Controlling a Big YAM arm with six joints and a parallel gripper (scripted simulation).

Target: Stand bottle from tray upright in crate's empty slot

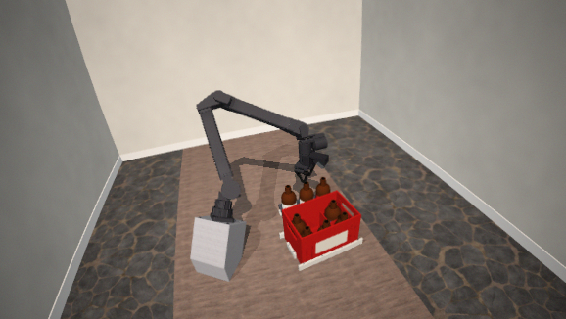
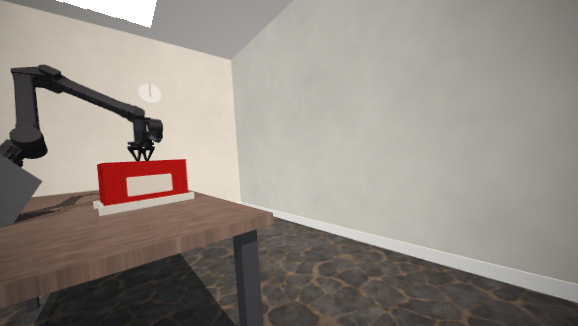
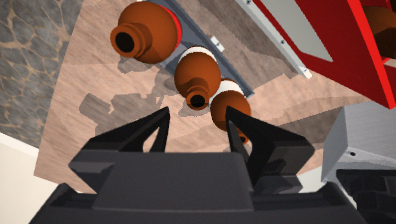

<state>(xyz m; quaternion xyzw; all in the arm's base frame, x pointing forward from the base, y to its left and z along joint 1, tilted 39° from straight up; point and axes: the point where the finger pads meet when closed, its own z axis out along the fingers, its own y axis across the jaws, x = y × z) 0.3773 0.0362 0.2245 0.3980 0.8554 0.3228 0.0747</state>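
Right now my hand is 180 mm above the grey tray. The rest, counted from my hand: red crate: 230 mm to the right, 110 mm below, 10 mm behind.
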